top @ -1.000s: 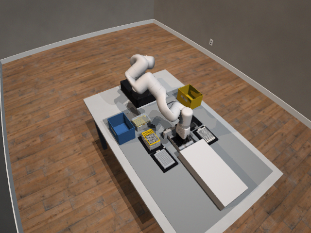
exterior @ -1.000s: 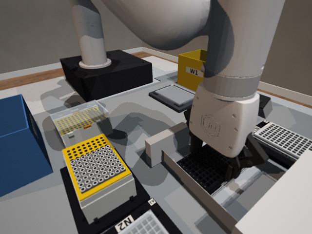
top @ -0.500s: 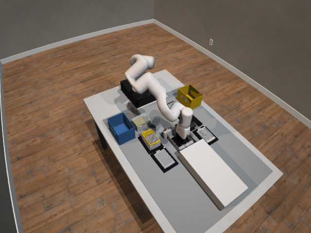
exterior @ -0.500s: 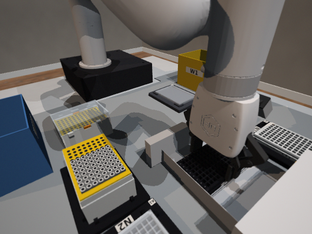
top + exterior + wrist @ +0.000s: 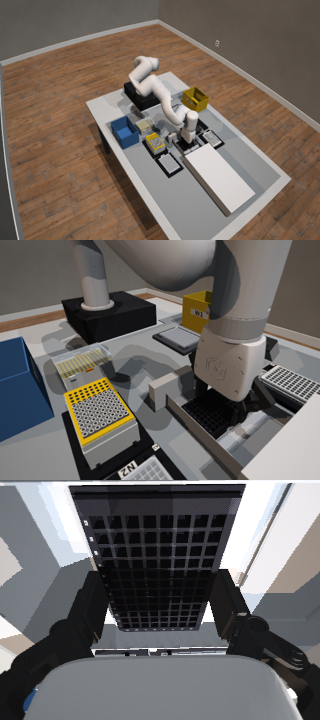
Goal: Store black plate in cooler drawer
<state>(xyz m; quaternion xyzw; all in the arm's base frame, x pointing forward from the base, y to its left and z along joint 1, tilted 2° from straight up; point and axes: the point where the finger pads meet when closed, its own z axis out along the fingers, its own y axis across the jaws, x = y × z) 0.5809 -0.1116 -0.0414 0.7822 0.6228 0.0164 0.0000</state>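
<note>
My gripper is now 1 cm above the black plate. From my hand the other things lie so: white cooler CD (17 cm ahead, 4 cm to the right); yellow tip rack (17 cm to the right, 15 cm behind, 2 cm above); white plate (17 cm to the left, 10 cm ahead, 2 cm below).
</note>
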